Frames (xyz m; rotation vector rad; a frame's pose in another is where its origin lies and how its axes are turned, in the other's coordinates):
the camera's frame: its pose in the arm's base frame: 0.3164 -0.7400 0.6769 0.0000 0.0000 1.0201
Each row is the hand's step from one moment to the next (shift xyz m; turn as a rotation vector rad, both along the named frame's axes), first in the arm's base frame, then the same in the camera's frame.
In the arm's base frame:
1: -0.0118 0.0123 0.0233 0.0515 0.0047 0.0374
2: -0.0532 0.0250 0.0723 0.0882 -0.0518 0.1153
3: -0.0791 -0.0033 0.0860 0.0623 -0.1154 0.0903
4: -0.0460 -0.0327 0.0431 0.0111 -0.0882 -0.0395
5: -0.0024 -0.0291 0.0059 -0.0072 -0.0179 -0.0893
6: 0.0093 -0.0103 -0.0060 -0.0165 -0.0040 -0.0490
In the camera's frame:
1: 0.0043 0.0165 0.0233 0.0310 -0.0414 0.0374
2: -0.0065 0.0584 0.0723 0.0020 -0.1023 0.1153
3: -0.0442 0.0657 0.0860 -0.0657 -0.1135 0.0903
4: -0.0519 0.0221 0.0431 -0.0694 -0.0556 -0.0395
5: -0.0261 -0.0132 0.0059 -0.0190 -0.0032 -0.0893
6: -0.0039 -0.0133 -0.0060 -0.0120 0.0120 -0.0490

